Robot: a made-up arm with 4 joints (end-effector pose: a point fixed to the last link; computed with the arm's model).
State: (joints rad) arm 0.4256 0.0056 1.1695 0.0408
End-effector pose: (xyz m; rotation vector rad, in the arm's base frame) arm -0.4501 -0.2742 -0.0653 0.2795 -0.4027 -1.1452
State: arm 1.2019 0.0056 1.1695 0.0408
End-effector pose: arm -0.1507 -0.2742 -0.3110 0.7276 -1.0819 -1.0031
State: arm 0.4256 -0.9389 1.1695 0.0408
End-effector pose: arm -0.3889 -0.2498 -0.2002 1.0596 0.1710 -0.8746
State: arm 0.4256 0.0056 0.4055 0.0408
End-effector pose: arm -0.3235 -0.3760 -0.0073 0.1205 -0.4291 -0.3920
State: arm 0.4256 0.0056 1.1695 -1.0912
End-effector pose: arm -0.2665 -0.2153 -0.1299 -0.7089 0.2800 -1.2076
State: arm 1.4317 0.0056 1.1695 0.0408
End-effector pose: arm -0.0353 -0.2742 -0.3324 0.8580 -1.2800 -0.9350
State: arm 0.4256 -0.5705 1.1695 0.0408
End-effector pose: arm -0.4114 -0.2762 -0.1507 0.7652 -0.0571 -1.0004
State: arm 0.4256 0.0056 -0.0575 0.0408
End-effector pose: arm -0.2268 -0.3779 0.0366 0.0224 -0.4241 0.0641
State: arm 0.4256 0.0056 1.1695 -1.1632
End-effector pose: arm -0.2582 -0.2140 -0.1407 -0.7713 0.3248 -1.2023
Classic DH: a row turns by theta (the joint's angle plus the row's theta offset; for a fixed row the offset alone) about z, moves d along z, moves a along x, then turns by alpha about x. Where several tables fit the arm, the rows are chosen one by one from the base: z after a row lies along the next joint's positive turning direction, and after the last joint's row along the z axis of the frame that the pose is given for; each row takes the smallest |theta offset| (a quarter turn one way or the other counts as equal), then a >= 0, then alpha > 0; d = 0 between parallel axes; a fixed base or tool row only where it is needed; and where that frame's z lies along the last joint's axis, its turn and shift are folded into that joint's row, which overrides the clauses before.
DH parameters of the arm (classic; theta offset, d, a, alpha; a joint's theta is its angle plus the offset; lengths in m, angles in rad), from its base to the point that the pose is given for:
base (fixed): 0 0.178 0 1.5708
joint 1: -1.5708 0.117 0.086 1.5708
joint 2: 1.5708 0.314 0.035 1.5708
joint 3: 0 0.138 0.258 1.5708
joint 4: 0 0.036 -0.037 1.5708
tool (fixed): 1.5708 0.186 0 0

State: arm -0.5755 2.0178 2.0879 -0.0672
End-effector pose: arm -0.5060 -0.0923 0.3409 -1.3722 -1.5215 -0.8463
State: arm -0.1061 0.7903 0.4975 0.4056
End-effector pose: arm -0.4039 -0.3038 0.3922 -0.3973 -0.1785 -0.3923
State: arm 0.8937 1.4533 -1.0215 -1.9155
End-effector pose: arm -0.0873 -0.3574 -0.0261 2.8563 0.1685 -0.1579
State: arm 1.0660 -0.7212 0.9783 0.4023
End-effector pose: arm -0.0840 -0.3216 -0.3927 1.4376 -0.7076 -0.3605
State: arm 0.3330 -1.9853 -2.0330 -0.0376
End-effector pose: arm -0.1244 -0.1969 0.1139 1.0060 -2.1559 1.4673
